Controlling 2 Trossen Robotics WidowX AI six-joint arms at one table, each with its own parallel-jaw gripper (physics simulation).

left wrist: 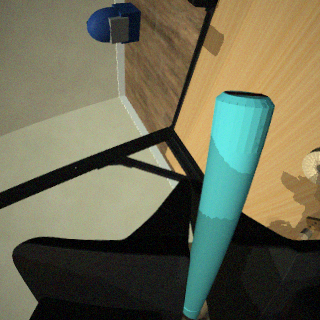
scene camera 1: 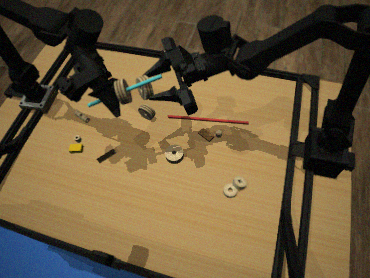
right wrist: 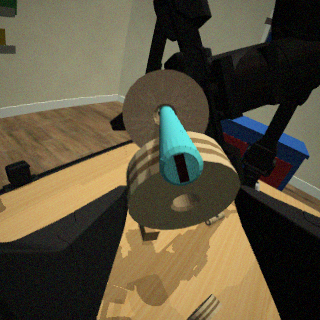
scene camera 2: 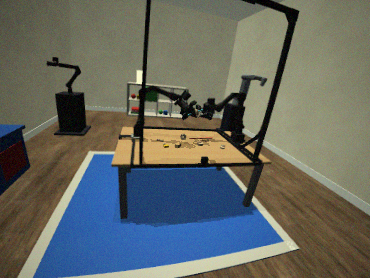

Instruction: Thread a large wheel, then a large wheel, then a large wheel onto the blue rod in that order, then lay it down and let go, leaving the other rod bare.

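Where they show: left gripper, fingertip midpoint: (left wrist: 187, 186) (scene camera 1: 118, 116) (right wrist: 111, 125) (scene camera 2: 196, 117); right gripper, fingertip midpoint: (scene camera 1: 145, 87) (right wrist: 181, 193); left arm's base at its link origin: (scene camera 1: 36, 95) (right wrist: 244, 182) (scene camera 2: 137, 135); right arm's base at its link origin: (scene camera 1: 330, 144) (scene camera 2: 238, 132).
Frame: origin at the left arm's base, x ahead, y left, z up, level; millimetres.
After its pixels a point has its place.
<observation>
The blue rod (scene camera 1: 155, 79) @(x 513, y -112, z 270 mm) (left wrist: 227, 175) (right wrist: 175, 132) @(x 515, y -108, z 273 mm) is held aloft, tilted, in my left gripper (scene camera 1: 111, 97) (left wrist: 187, 186) @(x 438, y -192, z 224 mm), which is shut on it. One large wheel (scene camera 1: 122, 91) @(x 451, y -159, z 275 mm) (right wrist: 140, 107) @(x 457, y -154, z 255 mm) is around the rod beside the left fingers. My right gripper (scene camera 1: 151, 84) @(x 481, y -106, z 229 mm) (right wrist: 181, 193) @(x 481, y -106, z 229 mm) is shut on a second large wheel (scene camera 1: 145, 87) @(x 490, y -124, z 253 mm) (right wrist: 150, 205) @(x 498, y -115, z 227 mm). In the right wrist view this wheel is tilted, and the rod crosses its upper rim, apart from the visible hole. A third large wheel (scene camera 1: 146, 111) @(x 423, y -26, z 13 mm) (right wrist: 205, 307) @(x 422, y -20, z 18 mm) stands on the table below. The red rod (scene camera 1: 207, 120) @(x 616, y -4, z -30 mm) (scene camera 2: 201, 138) @(x 613, y -4, z -33 mm) lies bare.
Another large wheel (scene camera 1: 174, 154) @(x 538, y -153, z -15 mm) (left wrist: 311, 165) @(x 541, y -153, z -16 mm) lies flat mid-table. Two small wheels (scene camera 1: 240, 182) @(x 739, y -204, z -26 mm) (scene camera 1: 230, 190) @(x 717, y -228, z -30 mm) lie toward the right. A yellow brick (scene camera 1: 75, 148) @(x 218, y -173, z -22 mm), a dark brick (scene camera 1: 106, 156) @(x 327, y -184, z -25 mm) and a brown plate (scene camera 1: 205, 134) @(x 617, y -59, z -29 mm) lie around. Black frame bars edge the table.
</observation>
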